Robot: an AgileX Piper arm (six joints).
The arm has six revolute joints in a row. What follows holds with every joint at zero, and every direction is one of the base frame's. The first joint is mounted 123.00 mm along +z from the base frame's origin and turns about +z. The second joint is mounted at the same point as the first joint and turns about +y. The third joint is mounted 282.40 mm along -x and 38.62 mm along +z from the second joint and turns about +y. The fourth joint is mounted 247.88 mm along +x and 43.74 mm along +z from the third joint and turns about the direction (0.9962, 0, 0.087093). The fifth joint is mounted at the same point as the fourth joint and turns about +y. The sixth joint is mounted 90.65 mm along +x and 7.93 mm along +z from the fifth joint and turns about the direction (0.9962, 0, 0.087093). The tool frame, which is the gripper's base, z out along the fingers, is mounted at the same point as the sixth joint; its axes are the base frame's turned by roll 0.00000, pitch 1.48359 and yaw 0.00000 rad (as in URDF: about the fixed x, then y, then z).
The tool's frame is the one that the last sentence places.
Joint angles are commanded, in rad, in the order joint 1, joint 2, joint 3, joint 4, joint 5, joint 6. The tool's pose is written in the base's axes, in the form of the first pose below.
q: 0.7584 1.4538 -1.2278 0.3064 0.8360 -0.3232
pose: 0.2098 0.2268 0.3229 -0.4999 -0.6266 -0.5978 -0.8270 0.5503 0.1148
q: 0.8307 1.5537 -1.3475 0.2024 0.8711 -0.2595
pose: 0.2159 0.2571 0.3234 -0.4548 -0.6852 -0.5688 -0.8525 0.5198 0.0555
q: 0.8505 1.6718 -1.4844 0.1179 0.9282 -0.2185
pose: 0.2347 0.2805 0.3194 -0.4428 -0.7266 -0.5253 -0.8550 0.5187 0.0033
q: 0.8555 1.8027 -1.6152 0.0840 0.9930 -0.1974
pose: 0.2549 0.3032 0.3052 -0.4585 -0.7572 -0.4651 -0.8532 0.5215 -0.0079
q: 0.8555 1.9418 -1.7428 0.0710 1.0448 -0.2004
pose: 0.2756 0.3257 0.2830 -0.4658 -0.7856 -0.4072 -0.8577 0.5141 -0.0108
